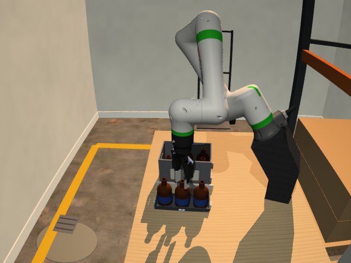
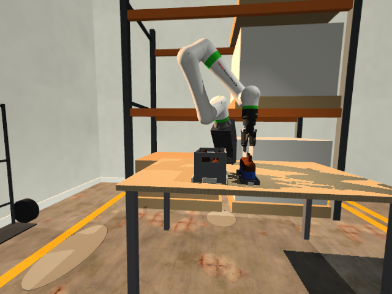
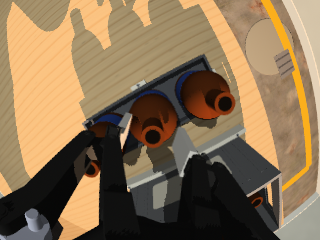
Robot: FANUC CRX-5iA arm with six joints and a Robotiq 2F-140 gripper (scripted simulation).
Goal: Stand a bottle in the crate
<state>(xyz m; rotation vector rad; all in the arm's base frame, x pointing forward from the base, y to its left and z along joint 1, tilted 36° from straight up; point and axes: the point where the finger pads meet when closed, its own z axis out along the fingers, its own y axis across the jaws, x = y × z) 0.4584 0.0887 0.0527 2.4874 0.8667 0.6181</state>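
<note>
The glass bottle lies 9 cm below my hand. Round my hand: tray 16 cm below; then grey crate 22 cm to the right, 9 cm below, 5 cm behind.
</note>
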